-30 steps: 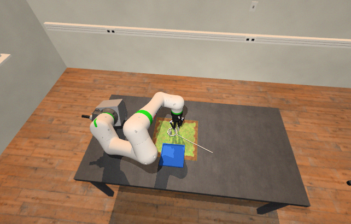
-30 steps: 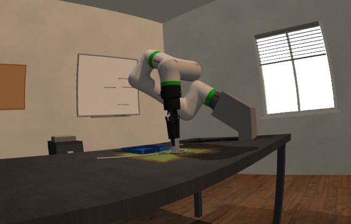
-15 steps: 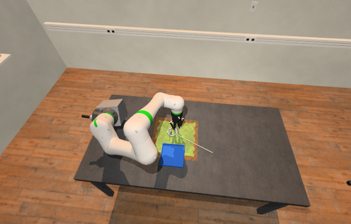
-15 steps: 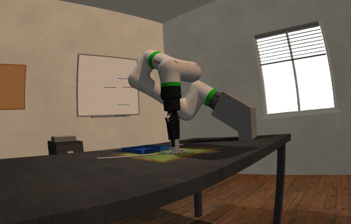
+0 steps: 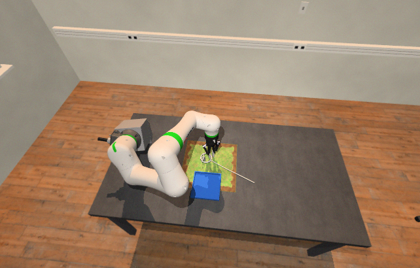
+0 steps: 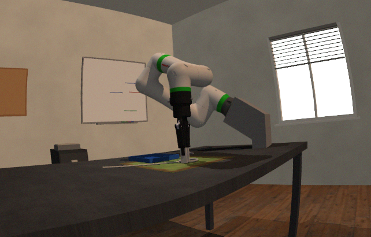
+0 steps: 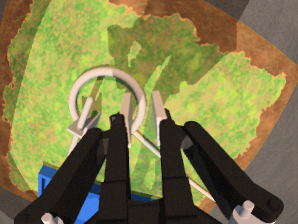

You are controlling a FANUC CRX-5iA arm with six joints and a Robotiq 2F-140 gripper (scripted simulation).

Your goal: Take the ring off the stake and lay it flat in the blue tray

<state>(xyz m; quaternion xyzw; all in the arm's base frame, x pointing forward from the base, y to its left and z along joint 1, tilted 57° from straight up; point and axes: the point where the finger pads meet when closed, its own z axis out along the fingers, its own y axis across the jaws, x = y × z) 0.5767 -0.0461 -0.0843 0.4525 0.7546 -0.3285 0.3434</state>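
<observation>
The ring is 4 cm behind my hand, 1 cm to the right of it and 3 cm below it. Also, from my hand: blue tray 2 cm behind, 24 cm to the right, 3 cm below; then grey stake 5 cm behind, 4 cm to the right, 1 cm below.
</observation>
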